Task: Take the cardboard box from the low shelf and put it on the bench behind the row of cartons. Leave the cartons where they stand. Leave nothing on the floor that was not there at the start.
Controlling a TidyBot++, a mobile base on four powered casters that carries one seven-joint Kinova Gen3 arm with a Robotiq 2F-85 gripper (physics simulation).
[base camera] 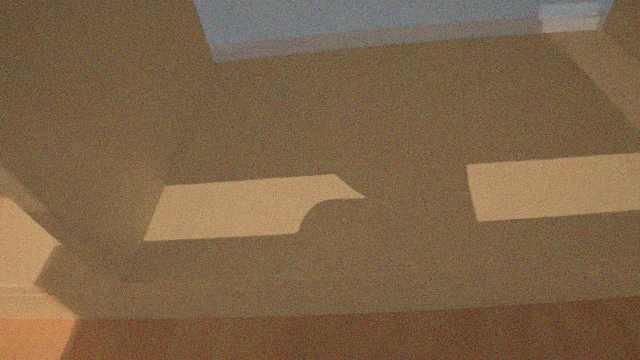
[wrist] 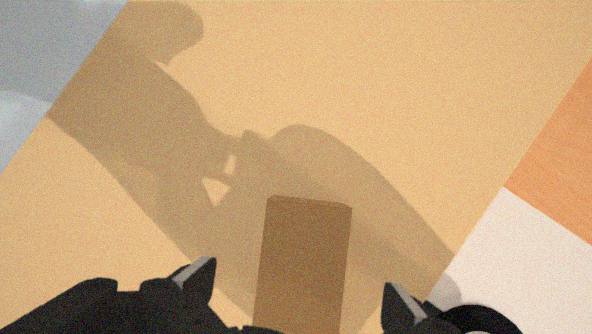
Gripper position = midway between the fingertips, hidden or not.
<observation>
In view: my gripper (wrist: 297,288), a brown cardboard box (wrist: 303,258) and a low wooden shelf unit (wrist: 164,146).
The base camera view misses the brown cardboard box: it is out of frame.
</observation>
